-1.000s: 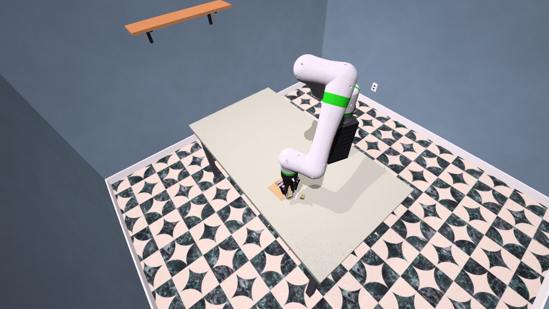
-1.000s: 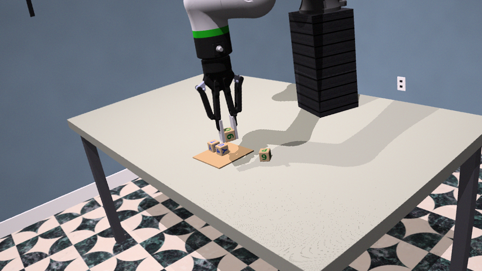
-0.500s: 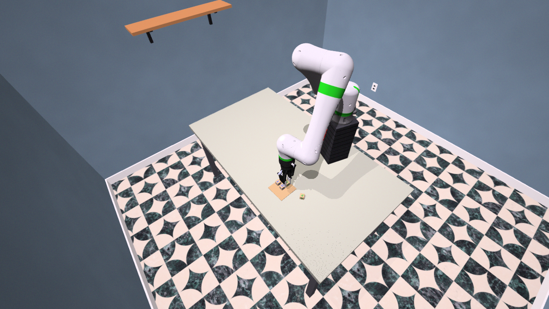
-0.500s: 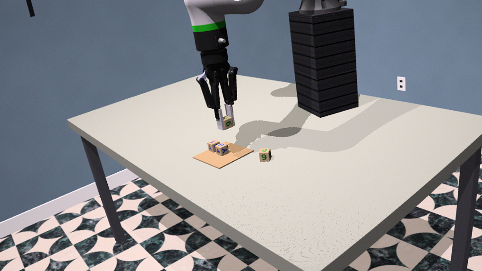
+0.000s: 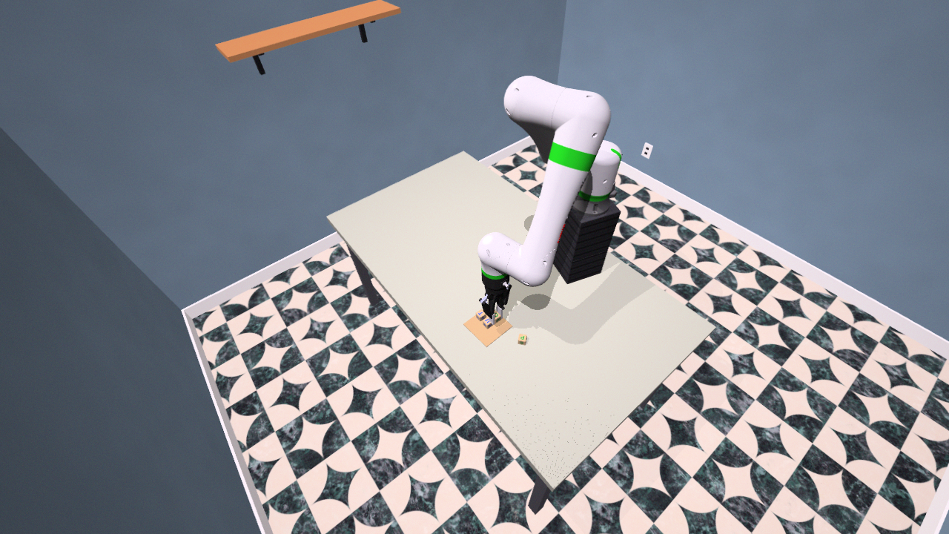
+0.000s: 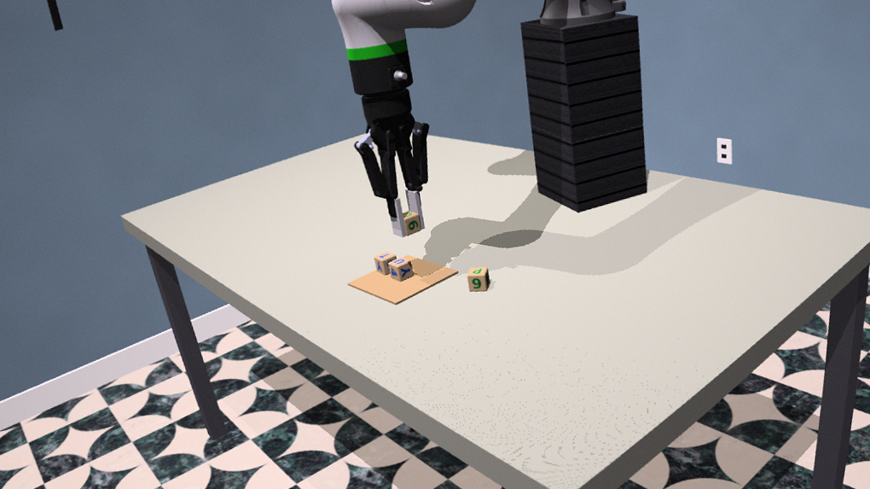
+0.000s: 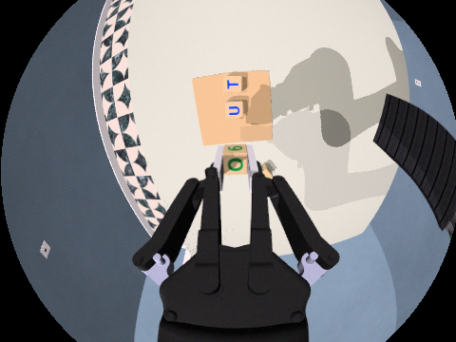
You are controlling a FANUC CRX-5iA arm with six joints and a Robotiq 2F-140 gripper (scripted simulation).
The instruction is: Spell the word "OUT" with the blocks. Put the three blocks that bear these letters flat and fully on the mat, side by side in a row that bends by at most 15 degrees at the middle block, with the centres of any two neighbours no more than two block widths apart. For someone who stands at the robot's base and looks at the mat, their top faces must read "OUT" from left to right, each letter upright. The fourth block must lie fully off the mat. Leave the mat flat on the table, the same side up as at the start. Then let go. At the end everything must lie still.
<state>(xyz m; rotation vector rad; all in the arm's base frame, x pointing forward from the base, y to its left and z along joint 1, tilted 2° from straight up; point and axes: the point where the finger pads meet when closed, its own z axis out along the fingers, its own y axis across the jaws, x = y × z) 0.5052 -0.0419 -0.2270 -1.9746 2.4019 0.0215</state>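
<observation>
The tan mat is 13 cm below my hand, 5 cm to the right of it and 1 cm behind it. Also, from my hand: wooden block: 2 cm below.
</observation>
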